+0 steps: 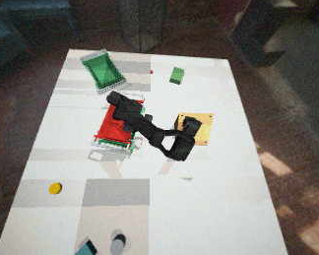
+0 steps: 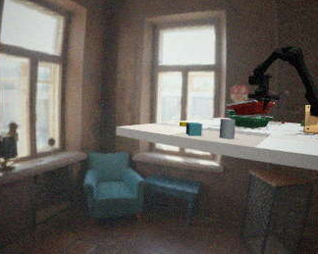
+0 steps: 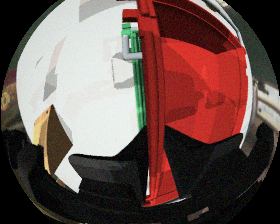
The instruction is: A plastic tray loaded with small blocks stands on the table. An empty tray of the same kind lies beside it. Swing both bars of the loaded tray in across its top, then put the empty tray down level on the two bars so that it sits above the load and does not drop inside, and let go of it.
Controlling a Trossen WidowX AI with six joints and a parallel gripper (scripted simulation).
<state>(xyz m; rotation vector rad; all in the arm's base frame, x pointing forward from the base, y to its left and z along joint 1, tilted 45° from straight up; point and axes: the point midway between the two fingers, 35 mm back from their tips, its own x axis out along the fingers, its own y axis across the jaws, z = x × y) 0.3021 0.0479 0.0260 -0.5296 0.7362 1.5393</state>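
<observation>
The red tray is 7 cm ahead of my gripper tip, 2 cm above it and 1 cm to the right of it. Also, from my gripper tip: yellow disc 36 cm to the left, 32 cm ahead, 9 cm below; then green block 46 cm to the right, 23 cm behind, 8 cm below; then grey cylinder 53 cm to the left, 6 cm below, 3 cm behind.
</observation>
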